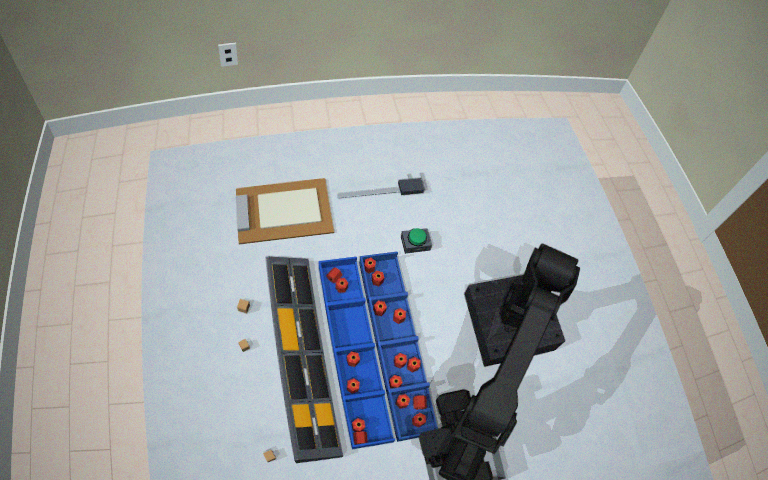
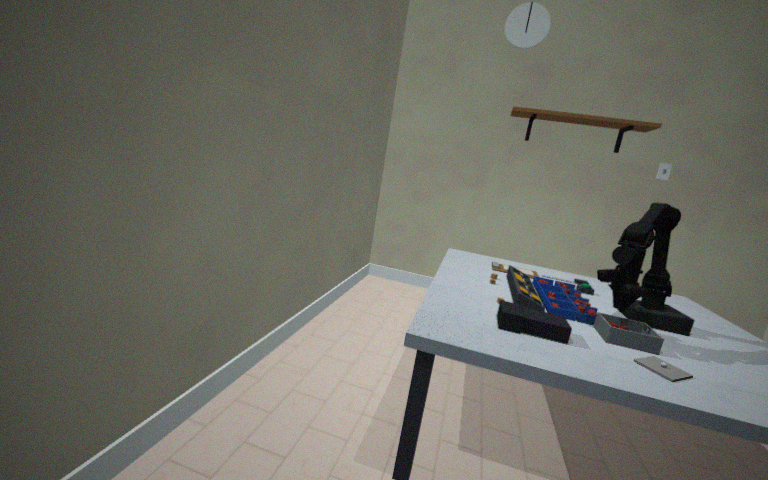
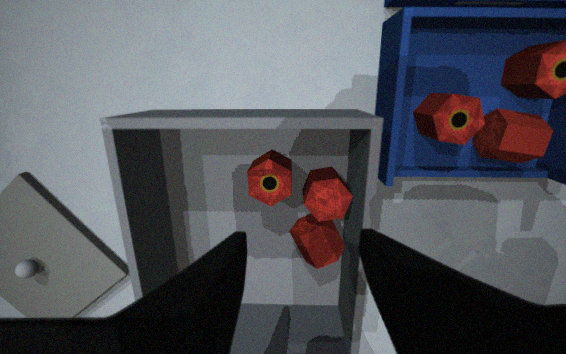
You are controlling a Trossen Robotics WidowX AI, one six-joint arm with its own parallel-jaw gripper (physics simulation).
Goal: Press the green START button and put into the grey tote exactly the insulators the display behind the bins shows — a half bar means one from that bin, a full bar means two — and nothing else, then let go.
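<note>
My gripper is open and empty above the grey tote. Inside the tote lie three red insulators: one with its dark hole facing up, one near the right wall, and one on its side against it. The green START button stands beyond the bins. The blue bins form two columns of four; one bin is empty, the others hold red insulators. The display shows one full orange bar and two half bars.
A flat plate with a knob lies beside the tote. A long black block stands near the display's end. A clipboard, a caliper and small wooden cubes lie on the table.
</note>
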